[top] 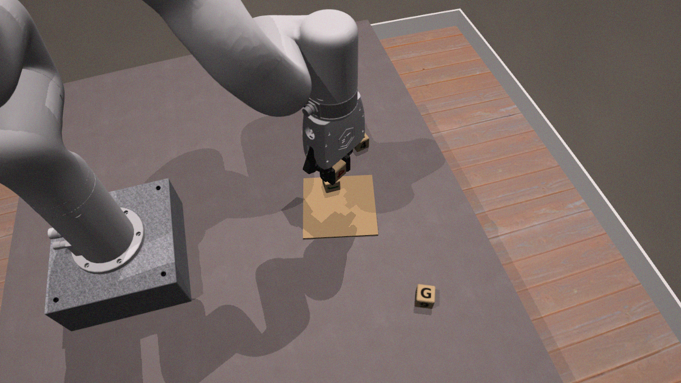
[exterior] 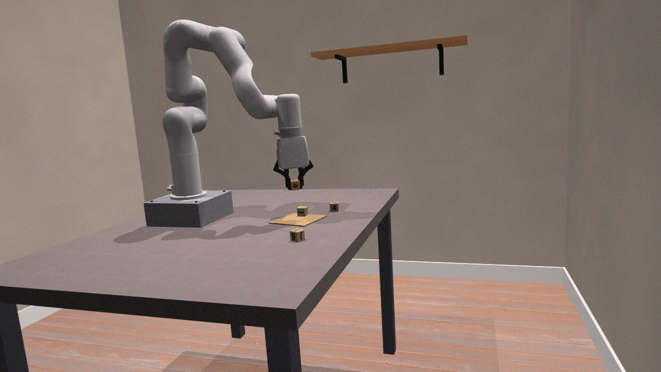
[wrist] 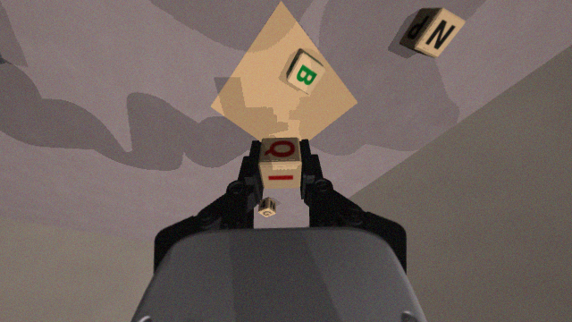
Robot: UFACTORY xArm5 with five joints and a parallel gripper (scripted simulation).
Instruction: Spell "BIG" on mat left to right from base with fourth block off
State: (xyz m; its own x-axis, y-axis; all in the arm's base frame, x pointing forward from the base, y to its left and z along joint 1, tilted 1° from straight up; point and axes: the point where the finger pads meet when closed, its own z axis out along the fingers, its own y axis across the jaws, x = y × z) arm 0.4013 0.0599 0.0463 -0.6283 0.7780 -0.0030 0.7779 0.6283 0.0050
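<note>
My gripper is now 12 cm above the tan mat. The rest, counted from my hand: B block 11 cm below, 5 cm to the left; G block 21 cm to the right, 12 cm ahead, 11 cm below.
</note>
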